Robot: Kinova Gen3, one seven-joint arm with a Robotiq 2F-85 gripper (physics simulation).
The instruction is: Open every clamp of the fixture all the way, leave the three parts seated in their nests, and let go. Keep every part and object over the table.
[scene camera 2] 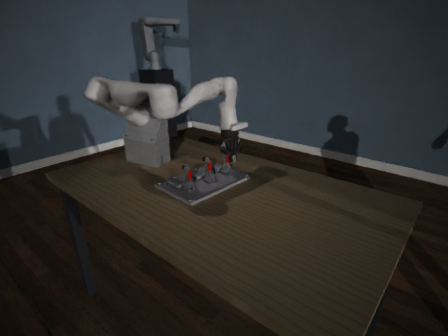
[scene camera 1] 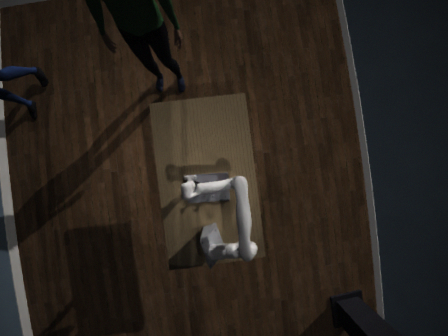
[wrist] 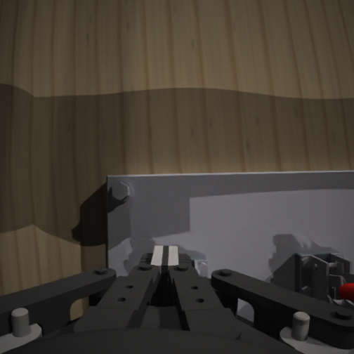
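Observation:
The grey fixture plate lies on the table. In scene camera 2, three clamps with upright red handles stand on it: the near clamp, the middle clamp and the far clamp. The first two have dark-tipped arms raised beside their handles; the far clamp's arm is hidden. My gripper is shut and empty, low beside the far clamp's red handle; contact cannot be told. In the wrist view my fingers cover most of that clamp; the middle clamp shows at right. The parts cannot be made out clearly.
The wooden table extends around the fixture. The arm's grey base stands on it. A bolt head sits at the plate's corner. A person in green stands beyond the table's end.

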